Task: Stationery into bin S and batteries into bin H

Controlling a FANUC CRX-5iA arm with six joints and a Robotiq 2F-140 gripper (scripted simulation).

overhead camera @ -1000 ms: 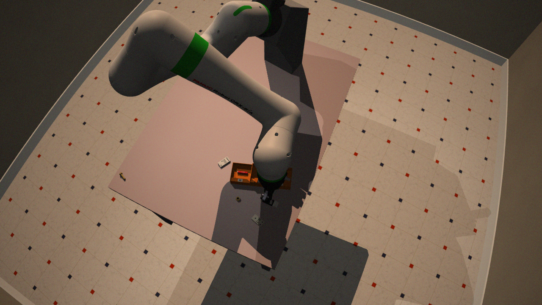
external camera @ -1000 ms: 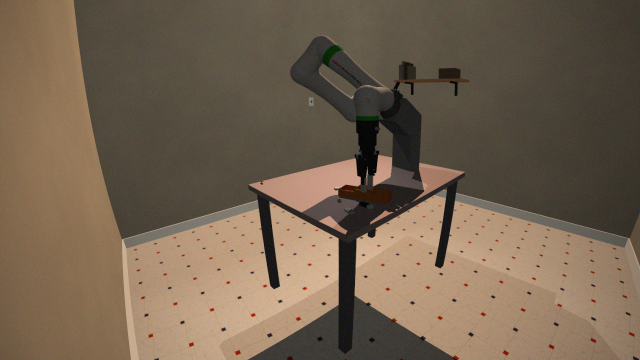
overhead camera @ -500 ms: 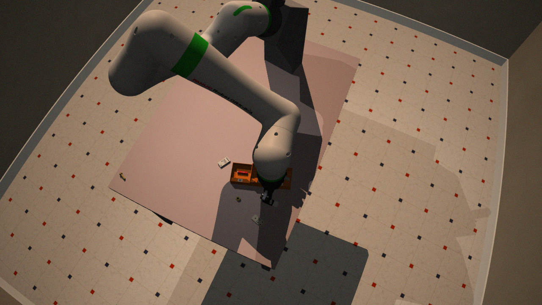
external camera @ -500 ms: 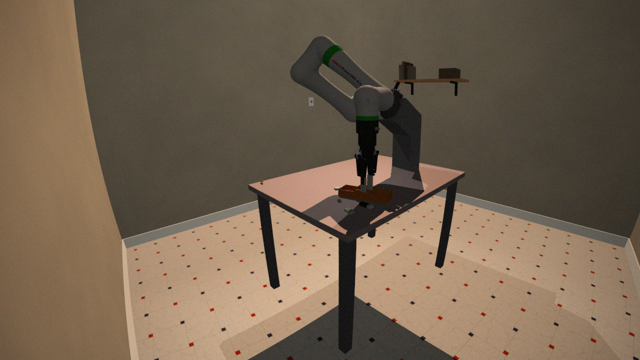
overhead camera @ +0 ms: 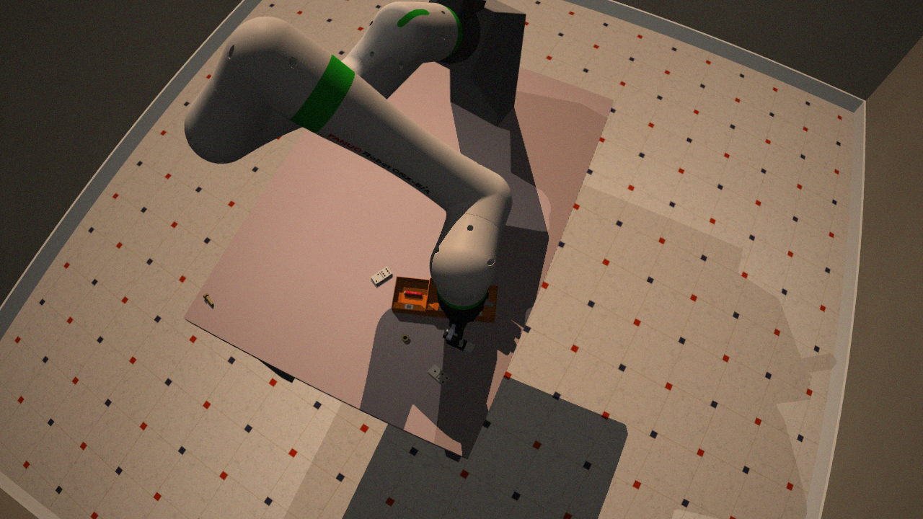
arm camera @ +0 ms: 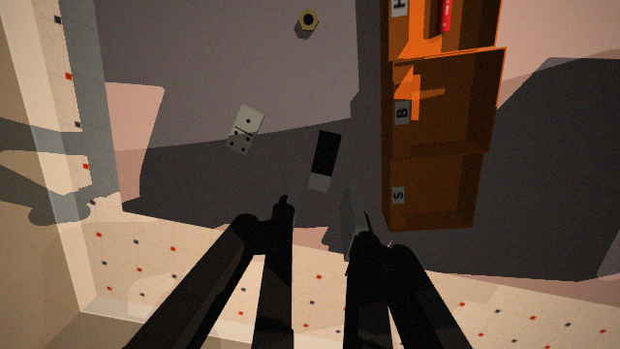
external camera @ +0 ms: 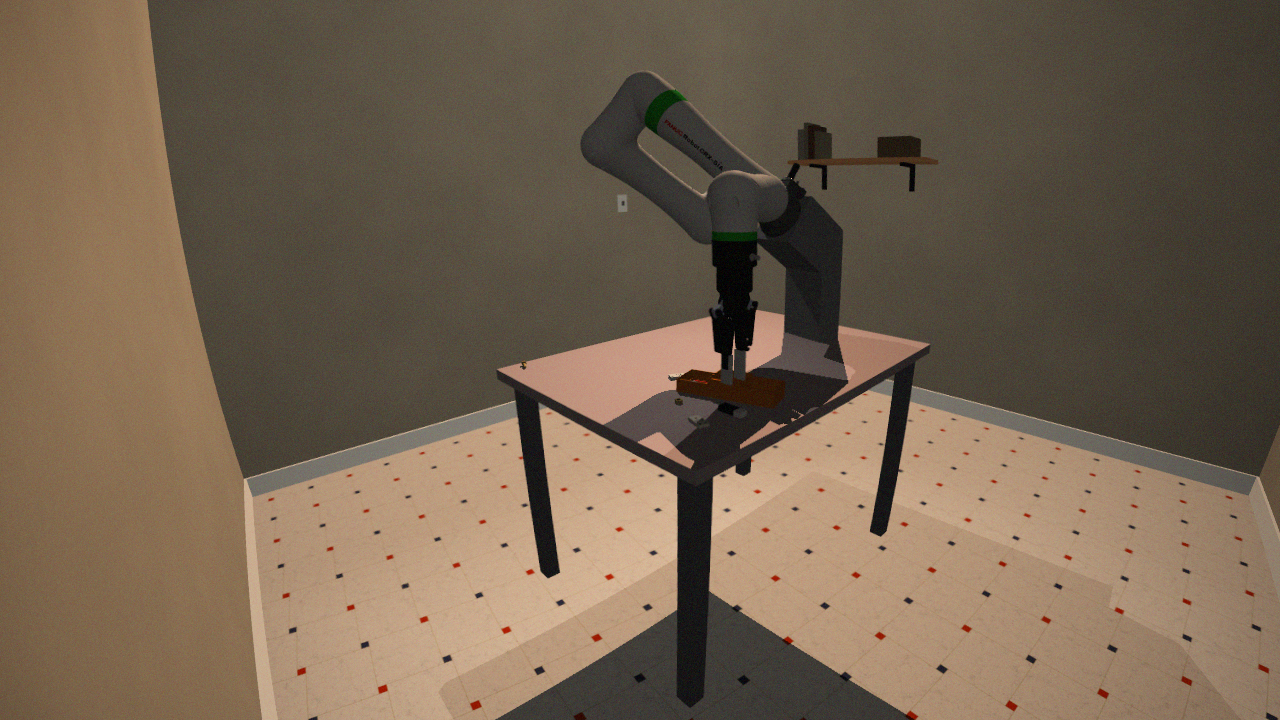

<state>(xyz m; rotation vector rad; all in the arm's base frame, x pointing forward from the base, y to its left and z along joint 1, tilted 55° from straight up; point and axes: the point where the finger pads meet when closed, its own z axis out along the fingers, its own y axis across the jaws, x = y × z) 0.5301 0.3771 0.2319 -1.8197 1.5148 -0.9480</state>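
My hand is 1 cm to the right of the black block and 10 cm above it. Also, from my hand: grey domino: 9 cm ahead, 10 cm below; then ring-like part: 6 cm ahead, 12 cm to the right, 10 cm below; then red battery: 4 cm behind, 17 cm to the right, 10 cm below.
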